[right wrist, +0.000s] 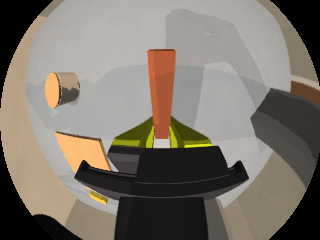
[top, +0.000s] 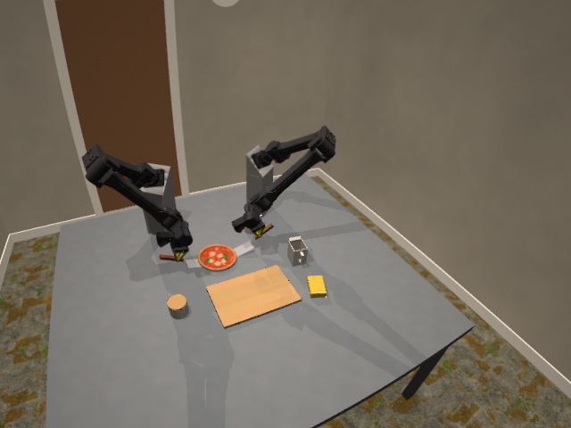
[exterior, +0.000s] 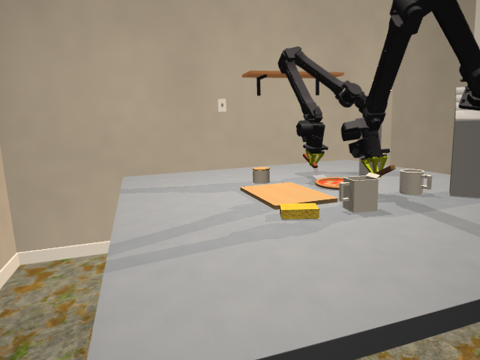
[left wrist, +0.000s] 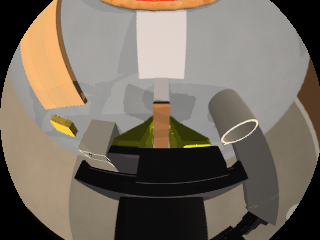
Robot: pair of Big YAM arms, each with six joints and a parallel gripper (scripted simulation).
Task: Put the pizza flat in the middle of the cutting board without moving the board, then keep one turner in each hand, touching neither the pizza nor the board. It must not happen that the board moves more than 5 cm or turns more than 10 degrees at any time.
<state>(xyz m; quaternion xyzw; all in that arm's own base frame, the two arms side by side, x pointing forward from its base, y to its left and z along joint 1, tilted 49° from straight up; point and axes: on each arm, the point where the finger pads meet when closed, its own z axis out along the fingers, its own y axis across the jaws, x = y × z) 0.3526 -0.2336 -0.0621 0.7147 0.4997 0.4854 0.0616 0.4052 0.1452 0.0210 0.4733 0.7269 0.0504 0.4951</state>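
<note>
Right now my right hand is 2 cm past the pizza, 20 cm to the right of it and 7 cm above it. The rest, counted from my right hand: square mug (15 cm ahead, 56 cm to the left, 2 cm below); then lidded canister (25 cm ahead, 5 cm to the right, 4 cm below); then wooden cutting board (27 cm ahead, 27 cm to the left, 7 cm below).
</note>
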